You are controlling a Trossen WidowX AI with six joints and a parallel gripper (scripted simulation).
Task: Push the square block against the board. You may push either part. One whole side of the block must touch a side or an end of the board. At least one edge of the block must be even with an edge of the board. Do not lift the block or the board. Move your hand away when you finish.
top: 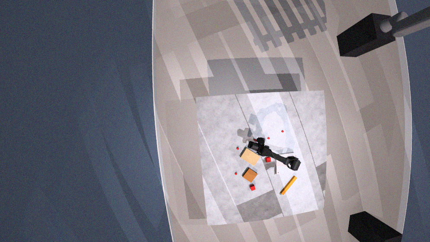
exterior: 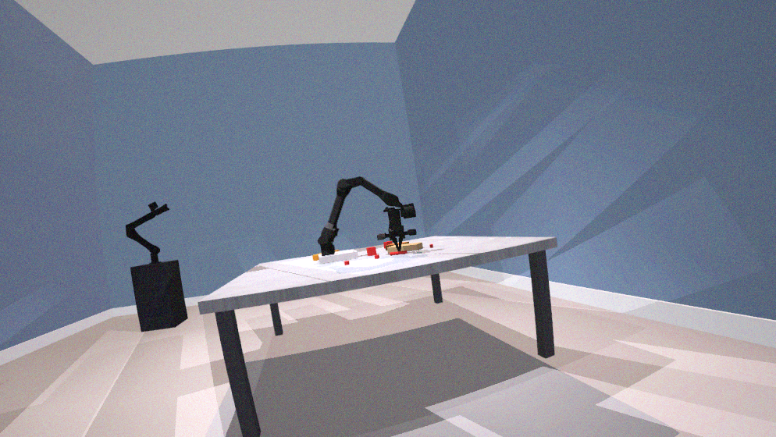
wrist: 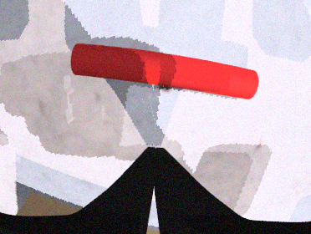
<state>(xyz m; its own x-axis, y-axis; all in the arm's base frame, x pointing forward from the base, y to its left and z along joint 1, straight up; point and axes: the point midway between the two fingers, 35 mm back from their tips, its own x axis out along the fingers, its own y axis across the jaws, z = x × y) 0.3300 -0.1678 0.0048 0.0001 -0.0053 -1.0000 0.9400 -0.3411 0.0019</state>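
My gripper tip is now 4 cm to the left of the red bar and 2 cm past it. Round my gripper tip: orange bar: 44 cm to the left, 32 cm behind, 1 cm above; tan board: 10 cm to the left, 6 cm ahead, 1 cm above; orange square block: 28 cm to the left, 7 cm ahead, 1 cm above.
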